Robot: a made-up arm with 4 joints. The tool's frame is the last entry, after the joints.
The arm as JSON. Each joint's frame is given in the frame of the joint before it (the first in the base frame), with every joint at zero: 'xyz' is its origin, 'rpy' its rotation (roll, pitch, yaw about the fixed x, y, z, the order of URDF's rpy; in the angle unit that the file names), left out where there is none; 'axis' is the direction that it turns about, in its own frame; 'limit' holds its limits. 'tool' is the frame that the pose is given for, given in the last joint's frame.
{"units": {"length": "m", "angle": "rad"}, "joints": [
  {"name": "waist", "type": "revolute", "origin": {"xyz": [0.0, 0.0, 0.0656]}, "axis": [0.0, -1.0, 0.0], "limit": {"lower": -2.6, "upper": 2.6}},
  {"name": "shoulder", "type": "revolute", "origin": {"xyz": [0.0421, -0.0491, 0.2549]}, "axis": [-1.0, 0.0, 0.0], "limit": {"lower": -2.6, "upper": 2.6}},
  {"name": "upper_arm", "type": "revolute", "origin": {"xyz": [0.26, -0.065, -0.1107]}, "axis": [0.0, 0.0, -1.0], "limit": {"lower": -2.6, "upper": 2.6}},
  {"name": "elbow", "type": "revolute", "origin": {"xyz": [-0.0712, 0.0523, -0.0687]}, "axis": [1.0, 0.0, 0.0], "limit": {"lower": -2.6, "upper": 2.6}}
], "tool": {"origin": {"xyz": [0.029, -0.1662, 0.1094]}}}
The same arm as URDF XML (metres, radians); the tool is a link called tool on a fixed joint. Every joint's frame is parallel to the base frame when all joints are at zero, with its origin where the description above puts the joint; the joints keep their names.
<robot name="arm">
  <joint name="waist" type="revolute">
    <parent link="base"/>
    <child link="link1"/>
    <origin xyz="0.0000 0.0000 0.0656" rpy="0.0000 0.0000 0.0000"/>
    <axis xyz="0 -1 0"/>
    <limit lower="-2.6000" upper="2.6000"/>
  </joint>
  <joint name="shoulder" type="revolute">
    <parent link="link1"/>
    <child link="link2"/>
    <origin xyz="0.0421 -0.0491 0.2549" rpy="0.0000 0.0000 0.0000"/>
    <axis xyz="-1 0 0"/>
    <limit lower="-2.6000" upper="2.6000"/>
  </joint>
  <joint name="upper_arm" type="revolute">
    <parent link="link2"/>
    <child link="link3"/>
    <origin xyz="0.2600 -0.0650 -0.1107" rpy="0.0000 0.0000 0.0000"/>
    <axis xyz="0 0 -1"/>
    <limit lower="-2.6000" upper="2.6000"/>
  </joint>
  <joint name="elbow" type="revolute">
    <parent link="link3"/>
    <child link="link4"/>
    <origin xyz="-0.0712 0.0523 -0.0687" rpy="0.0000 0.0000 0.0000"/>
    <axis xyz="1 0 0"/>
    <limit lower="-2.6000" upper="2.6000"/>
  </joint>
  <joint name="tool_fixed" type="fixed">
    <parent link="link4"/>
    <child link="tool"/>
    <origin xyz="0.0290 -0.1662 0.1094" rpy="0.0000 0.0000 0.0000"/>
  </joint>
  <link name="base"/>
  <link name="link1"/>
  <link name="link2"/>
  <link name="link3"/>
  <link name="link4"/>
  <link name="tool"/>
</robot>

